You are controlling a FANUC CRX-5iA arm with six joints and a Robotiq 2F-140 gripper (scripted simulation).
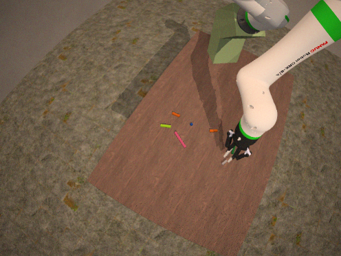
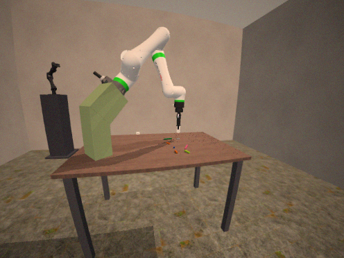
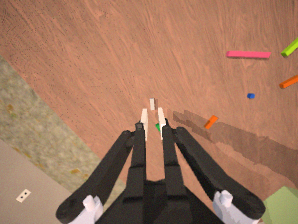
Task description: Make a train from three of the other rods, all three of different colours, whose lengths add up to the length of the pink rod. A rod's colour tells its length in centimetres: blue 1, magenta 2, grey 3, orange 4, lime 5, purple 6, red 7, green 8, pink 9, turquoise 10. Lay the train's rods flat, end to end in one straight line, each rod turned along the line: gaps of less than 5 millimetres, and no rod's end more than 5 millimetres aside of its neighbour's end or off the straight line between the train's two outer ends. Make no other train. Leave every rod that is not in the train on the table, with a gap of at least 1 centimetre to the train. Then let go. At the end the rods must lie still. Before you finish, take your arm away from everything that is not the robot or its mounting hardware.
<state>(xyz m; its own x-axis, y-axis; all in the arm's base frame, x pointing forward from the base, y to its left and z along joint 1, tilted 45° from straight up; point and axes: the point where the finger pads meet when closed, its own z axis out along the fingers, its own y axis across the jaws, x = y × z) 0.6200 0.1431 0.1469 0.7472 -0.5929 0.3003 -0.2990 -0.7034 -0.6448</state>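
Right now the grey rod is 100 mm below my hand. Round my hand: blue rod (230 mm to the right, 100 mm below, 90 mm behind); green rod (100 mm below, 100 mm behind, 10 mm to the left); pink rod (240 mm to the right, 100 mm below, 10 mm ahead).
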